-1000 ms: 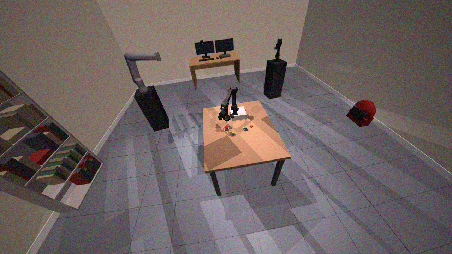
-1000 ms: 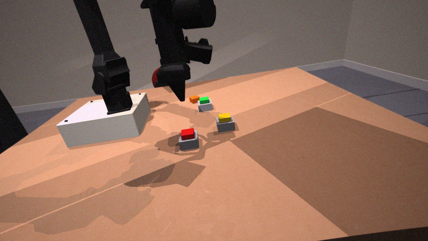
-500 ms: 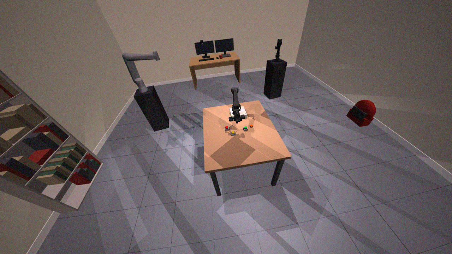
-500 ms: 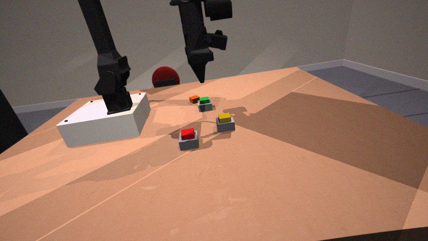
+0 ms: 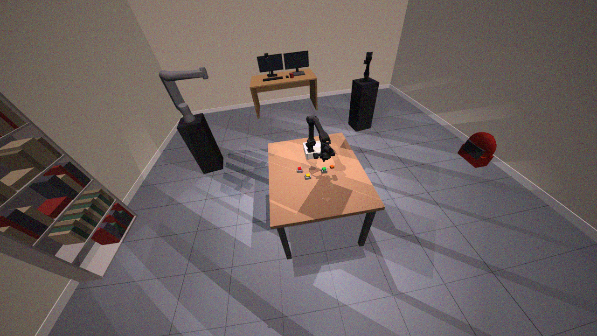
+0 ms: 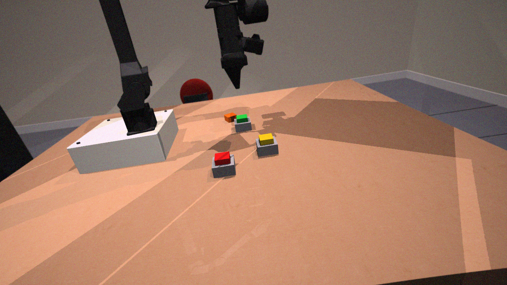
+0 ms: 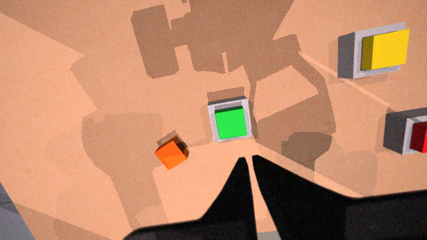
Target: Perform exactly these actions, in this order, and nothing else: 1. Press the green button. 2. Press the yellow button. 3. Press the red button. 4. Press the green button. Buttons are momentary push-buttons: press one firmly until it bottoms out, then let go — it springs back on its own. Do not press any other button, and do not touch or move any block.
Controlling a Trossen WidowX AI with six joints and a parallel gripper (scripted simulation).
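My gripper tip is now 9 cm above the green button. Round my gripper tip: small orange block 2 cm behind, 9 cm to the left, 11 cm below; then yellow button 2 cm ahead, 17 cm to the right, 9 cm below; then red button 9 cm behind, 21 cm to the right, 9 cm below.
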